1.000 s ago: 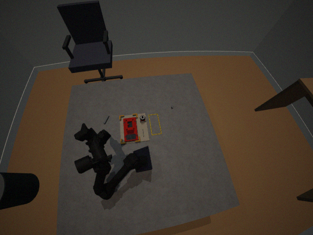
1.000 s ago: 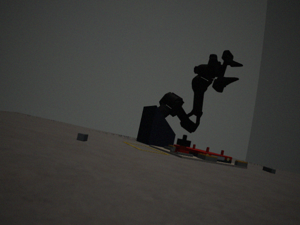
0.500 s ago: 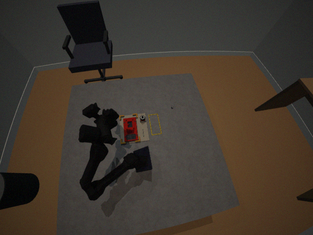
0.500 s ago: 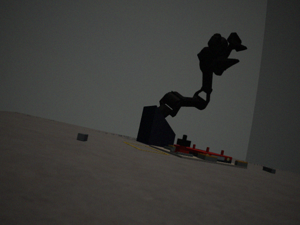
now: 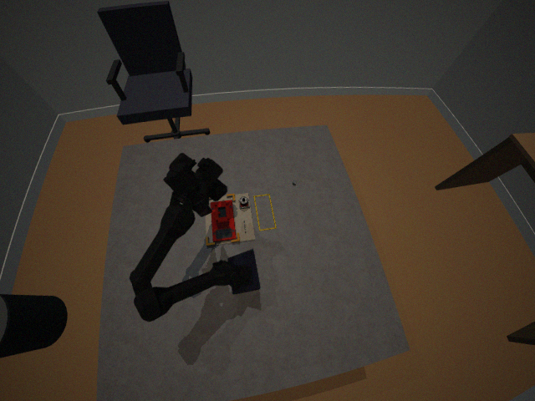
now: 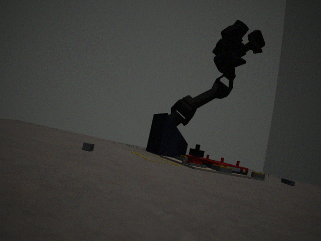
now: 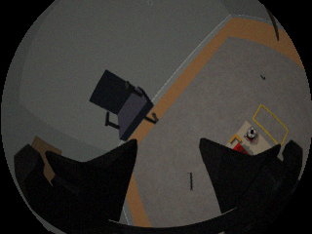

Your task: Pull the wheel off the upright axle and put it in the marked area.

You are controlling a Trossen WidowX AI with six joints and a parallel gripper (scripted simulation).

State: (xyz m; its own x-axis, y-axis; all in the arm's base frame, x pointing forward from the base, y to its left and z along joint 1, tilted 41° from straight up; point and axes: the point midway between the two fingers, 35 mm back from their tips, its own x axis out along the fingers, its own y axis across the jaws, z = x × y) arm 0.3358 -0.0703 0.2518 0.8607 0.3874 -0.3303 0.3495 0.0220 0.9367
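My gripper tip is now 10 mm short of the wheel, 130 mm to the left of it and 320 mm above it.
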